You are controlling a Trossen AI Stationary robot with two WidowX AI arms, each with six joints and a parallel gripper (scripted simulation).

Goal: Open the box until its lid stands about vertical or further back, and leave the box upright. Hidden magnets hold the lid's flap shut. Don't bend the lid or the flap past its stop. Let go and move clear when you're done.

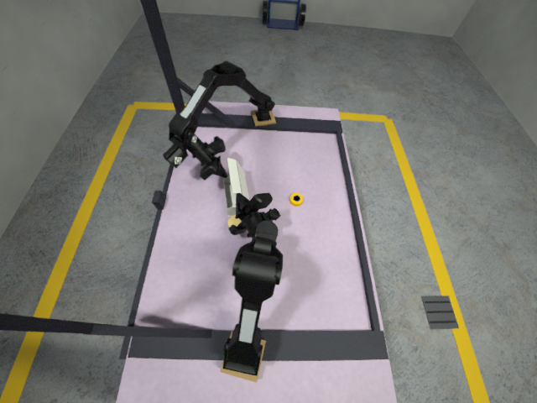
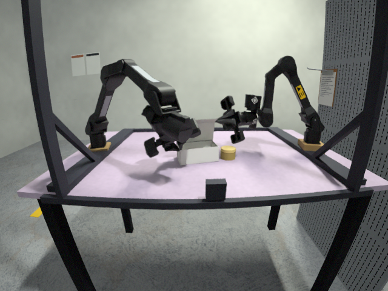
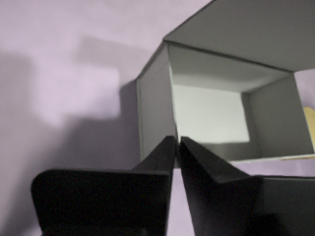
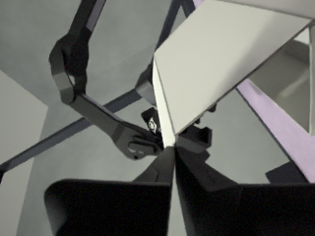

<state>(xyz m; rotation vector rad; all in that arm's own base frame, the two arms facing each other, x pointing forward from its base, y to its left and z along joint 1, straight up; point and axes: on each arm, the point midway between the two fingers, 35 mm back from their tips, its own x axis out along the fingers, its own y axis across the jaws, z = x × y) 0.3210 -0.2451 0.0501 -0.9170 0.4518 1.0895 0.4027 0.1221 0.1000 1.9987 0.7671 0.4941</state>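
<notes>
Right now the white box is 10 cm to the left of my right hand, 6 cm below it and 2 cm behind it.
My left gripper is now 80 mm short of the white box, 70 mm to the left of it and 10 mm below it.
</notes>
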